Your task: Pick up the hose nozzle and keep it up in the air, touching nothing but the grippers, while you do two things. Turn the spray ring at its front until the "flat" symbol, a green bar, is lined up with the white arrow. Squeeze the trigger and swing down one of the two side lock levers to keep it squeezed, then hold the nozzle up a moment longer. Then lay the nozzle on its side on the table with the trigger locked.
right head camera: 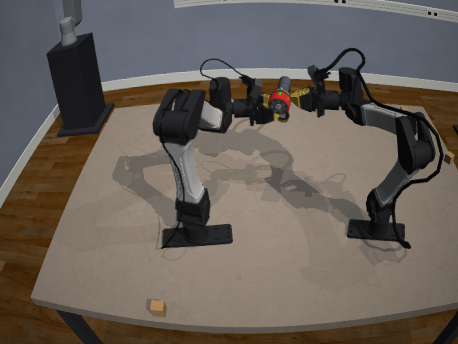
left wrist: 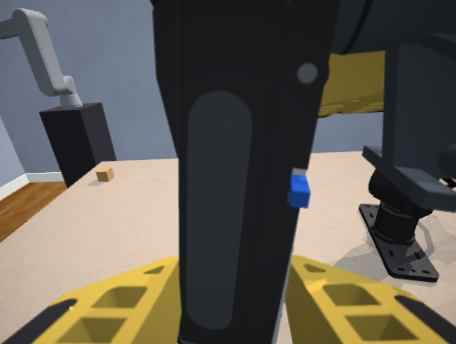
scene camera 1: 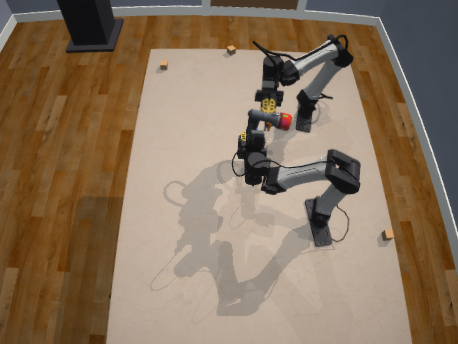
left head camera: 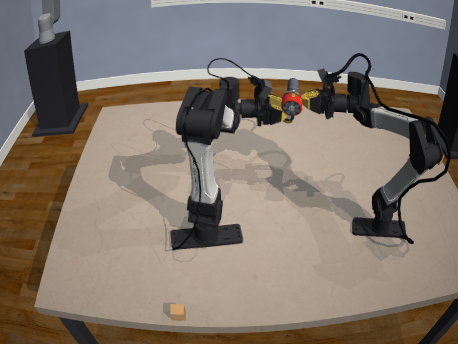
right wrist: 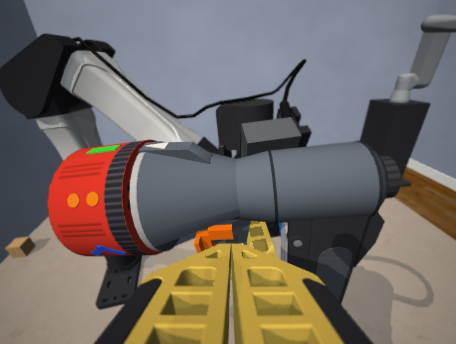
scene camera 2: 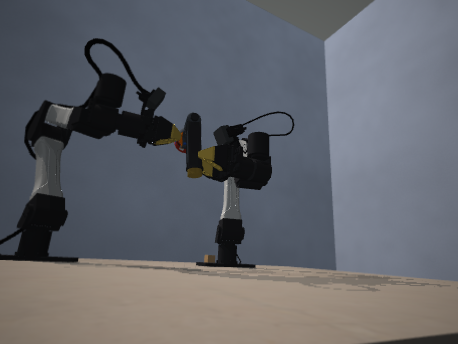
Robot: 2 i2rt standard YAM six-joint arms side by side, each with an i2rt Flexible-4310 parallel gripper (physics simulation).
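Places are measured from the left arm's base along level axes (x right, y ahead, z up), in millimetres.
Pixels of known places: left gripper, between the fingertips: (left wrist: pixel 233 266) (scene camera 1: pixel 250 132) (right wrist: pixel 308 281) (scene camera 2: pixel 194 156); right gripper, between the fingertips: (right head camera: pixel 290 98) (left wrist: pixel 392 71) (scene camera 1: pixel 267 116) (right wrist: pixel 231 252) (scene camera 2: pixel 180 137); left arm's base, origin of its link: (right head camera: pixel 196 237) (scene camera 1: pixel 318 222) (left head camera: pixel 206 238) (right wrist: pixel 125 262) (scene camera 2: pixel 226 266); right arm's base, origin of its link: (right head camera: pixel 377 231) (left wrist: pixel 390 237) (scene camera 1: pixel 304 114) (left head camera: pixel 379 228) (scene camera 2: pixel 30 260).
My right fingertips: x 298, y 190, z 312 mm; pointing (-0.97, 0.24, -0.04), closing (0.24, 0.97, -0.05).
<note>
For each thing: its top centre in the pictures, then the offset to it from my right fingertips. "*": a spot on its surface instead. Level surfaces: height alone.
- hose nozzle, a spot on its surface: (right wrist: pixel 325 185) (left head camera: pixel 298 84) * dx +7, dy +37, dz +32 mm
- red spray ring, centre of its top: (right wrist: pixel 107 143) (right head camera: pixel 279 92) (left head camera: pixel 292 94) (scene camera 1: pixel 285 116) dx -38, dy -48, dz +46 mm
- white arrow, centre of its top: (right wrist: pixel 155 144) dx -27, dy -25, dz +46 mm
- orange trigger, a spot on its surface: (right wrist: pixel 220 232) * dx -2, dy -4, dz +12 mm
- blue lever tab, a spot on its surface: (left wrist: pixel 300 191) * dx -34, dy +44, dz -22 mm
- small wooden cube, centre of its top: (left head camera: pixel 177 309) (right head camera: pixel 157 305) (right wrist: pixel 17 242) (scene camera 1: pixel 389 233) (scene camera 2: pixel 209 255) dx -402, dy -462, dz -278 mm
- table, height of its surface: dz -312 mm
The hose nozzle (left head camera: pixel 294 86) (scene camera 1: pixel 265 118) (scene camera 2: pixel 193 142) (right wrist: pixel 325 185) is held in the air, its handle hanging down. My left gripper (scene camera 2: pixel 206 159) (left wrist: pixel 233 266) is shut on the handle. The red spray ring (right wrist: pixel 80 175) (scene camera 1: pixel 285 121) is at the front; its green bar (right wrist: pixel 103 149) sits roughly in line with the white arrow (right wrist: pixel 161 146). My right gripper (right wrist: pixel 231 252) (scene camera 2: pixel 176 135) is shut and empty, its tips beside and below the nozzle body, close to the orange trigger (right wrist: pixel 220 232). A blue lever tab (left wrist: pixel 300 191) sticks out beside the handle. Whether the tips touch the trigger is hidden.
A small wooden cube (left head camera: pixel 177 311) (scene camera 1: pixel 388 234) stands near the front table edge. Two more cubes (scene camera 1: pixel 164 65) (scene camera 1: pixel 231 50) show near the table's far end in scene camera 1. A dark pedestal (left head camera: pixel 52 82) with a grey arm stands beyond the table (left head camera: pixel 125 280).
</note>
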